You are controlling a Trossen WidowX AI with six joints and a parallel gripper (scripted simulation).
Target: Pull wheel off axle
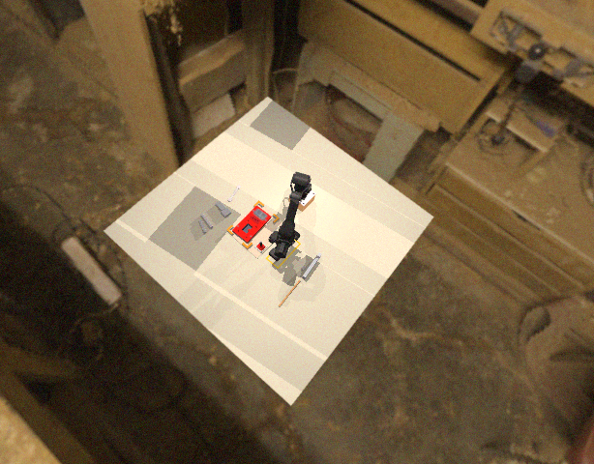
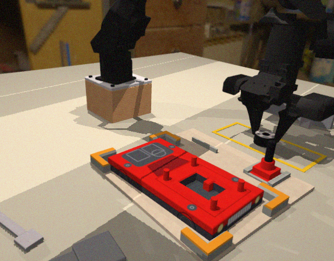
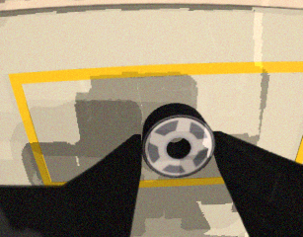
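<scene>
Right now my gripper tip is right at the wheel. Also, from my gripper tip: black axle (11 cm to the right, 4 cm ahead, 2 cm above).
</scene>
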